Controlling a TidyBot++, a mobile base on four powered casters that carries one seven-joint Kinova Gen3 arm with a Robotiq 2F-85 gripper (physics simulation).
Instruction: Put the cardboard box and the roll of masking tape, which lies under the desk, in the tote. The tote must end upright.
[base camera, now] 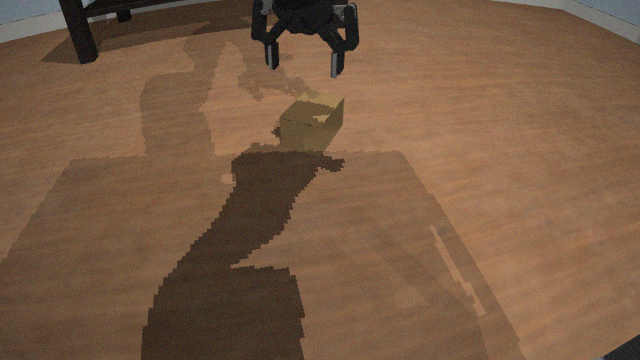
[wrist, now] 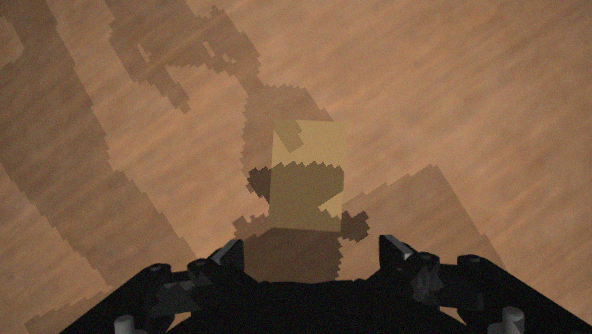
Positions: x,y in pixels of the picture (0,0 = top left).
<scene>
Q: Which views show the gripper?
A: The base camera view and the wrist view: all of them.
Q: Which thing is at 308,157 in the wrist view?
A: A tan cardboard box.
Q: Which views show the tan cardboard box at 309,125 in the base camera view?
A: The base camera view and the wrist view: all of them.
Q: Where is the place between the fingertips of the gripper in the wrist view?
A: At 310,252
</scene>
